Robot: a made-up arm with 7 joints.
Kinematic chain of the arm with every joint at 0, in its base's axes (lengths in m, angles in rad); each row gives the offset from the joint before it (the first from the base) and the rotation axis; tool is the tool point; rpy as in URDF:
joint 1: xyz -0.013 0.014 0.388 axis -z
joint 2: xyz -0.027 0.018 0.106 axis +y
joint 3: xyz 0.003 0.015 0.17 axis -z
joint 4: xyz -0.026 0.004 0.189 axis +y
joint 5: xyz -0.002 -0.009 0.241 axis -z
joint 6: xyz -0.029 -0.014 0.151 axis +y
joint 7: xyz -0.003 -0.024 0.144 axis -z
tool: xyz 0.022 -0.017 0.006 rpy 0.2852 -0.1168 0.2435
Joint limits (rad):
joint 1: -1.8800..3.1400
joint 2: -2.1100..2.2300
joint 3: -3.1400..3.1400
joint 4: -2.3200..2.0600
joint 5: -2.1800..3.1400
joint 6: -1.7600..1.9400
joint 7: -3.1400..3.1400
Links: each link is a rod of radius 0.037 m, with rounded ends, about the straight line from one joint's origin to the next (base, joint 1, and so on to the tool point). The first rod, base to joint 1, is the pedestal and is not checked.
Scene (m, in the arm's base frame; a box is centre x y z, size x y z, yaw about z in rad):
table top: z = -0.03
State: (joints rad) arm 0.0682 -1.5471 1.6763 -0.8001 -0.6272 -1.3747 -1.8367
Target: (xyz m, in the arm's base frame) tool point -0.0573 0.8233 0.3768
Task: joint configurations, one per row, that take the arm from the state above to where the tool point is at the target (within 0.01 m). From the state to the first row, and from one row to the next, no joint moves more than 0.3 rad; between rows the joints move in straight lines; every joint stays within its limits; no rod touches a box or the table.
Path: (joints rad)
1: 0.3455 -1.5863 1.6772 -0.7708 -0.6310 -1.2619 -1.8160
2: 0.6229 -1.6254 1.6780 -0.7416 -0.6348 -1.1491 -1.7954
3: 0.9002 -1.6646 1.6789 -0.7123 -0.6386 -1.0363 -1.7747

